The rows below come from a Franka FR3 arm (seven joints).
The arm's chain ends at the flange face. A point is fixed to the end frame.
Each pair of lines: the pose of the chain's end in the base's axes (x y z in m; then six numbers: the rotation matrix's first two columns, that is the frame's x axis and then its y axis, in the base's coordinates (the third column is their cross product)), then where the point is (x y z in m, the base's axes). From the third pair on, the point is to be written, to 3 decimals.
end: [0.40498 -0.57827 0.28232 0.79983 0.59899 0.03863 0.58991 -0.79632 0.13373]
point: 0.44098 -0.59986 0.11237
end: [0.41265 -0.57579 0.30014 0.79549 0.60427 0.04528 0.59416 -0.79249 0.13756]
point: 0.45010 -0.59698 0.13046
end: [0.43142 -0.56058 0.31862 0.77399 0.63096 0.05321 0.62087 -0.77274 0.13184]
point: 0.470 -0.579 0.149
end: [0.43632 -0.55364 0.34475 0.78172 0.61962 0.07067 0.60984 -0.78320 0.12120]
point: 0.476 -0.569 0.175
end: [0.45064 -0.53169 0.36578 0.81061 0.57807 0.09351 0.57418 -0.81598 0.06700]
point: 0.487 -0.539 0.195
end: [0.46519 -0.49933 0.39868 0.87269 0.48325 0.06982 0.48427 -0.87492 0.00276]
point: 0.492 -0.503 0.226
